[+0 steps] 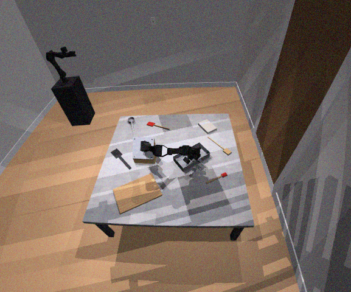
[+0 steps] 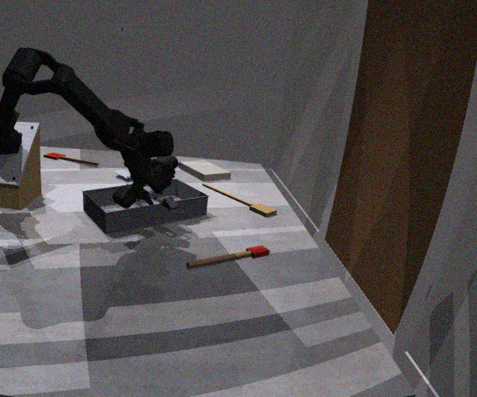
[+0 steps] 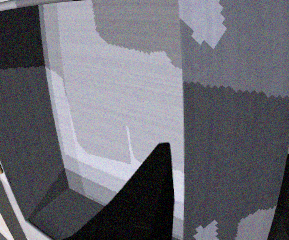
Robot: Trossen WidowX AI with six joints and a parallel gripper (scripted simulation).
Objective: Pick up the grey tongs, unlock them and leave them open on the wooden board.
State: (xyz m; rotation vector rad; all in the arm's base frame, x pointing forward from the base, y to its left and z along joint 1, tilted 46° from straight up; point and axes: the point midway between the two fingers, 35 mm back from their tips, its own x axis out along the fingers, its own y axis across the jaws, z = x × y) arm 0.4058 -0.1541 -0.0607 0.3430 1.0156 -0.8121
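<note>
The roasting tin lies 30 mm behind my gripper tip and 10 mm to the left of it. From my gripper tip the other things lie so: dark flat tool: 720 mm behind, 60 mm to the left, 30 mm below; wooden board: 510 mm behind, 330 mm to the right, 20 mm below; grey block: 170 mm ahead, 430 mm to the left, 20 mm below.
</note>
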